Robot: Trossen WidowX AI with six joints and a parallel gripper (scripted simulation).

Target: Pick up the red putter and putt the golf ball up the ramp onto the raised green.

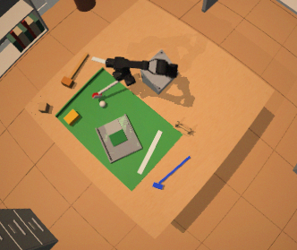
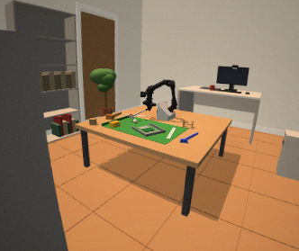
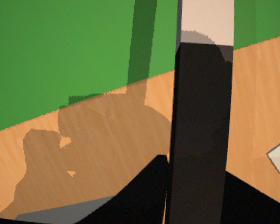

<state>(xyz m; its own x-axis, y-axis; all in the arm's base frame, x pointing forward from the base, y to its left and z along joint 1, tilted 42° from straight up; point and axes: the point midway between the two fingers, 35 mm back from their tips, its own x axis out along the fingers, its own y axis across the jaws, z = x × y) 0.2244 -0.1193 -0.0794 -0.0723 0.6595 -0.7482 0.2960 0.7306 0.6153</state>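
My gripper tip is 110 mm short of the red putter, 30 mm to the left of it and 10 mm above it. Also, from my gripper tip: orange block (440 mm ahead, 90 mm to the right, 70 mm below); white golf ball (230 mm ahead, 70 mm below, 10 mm to the right); blue putter (630 mm to the left, 210 mm ahead, 80 mm below).
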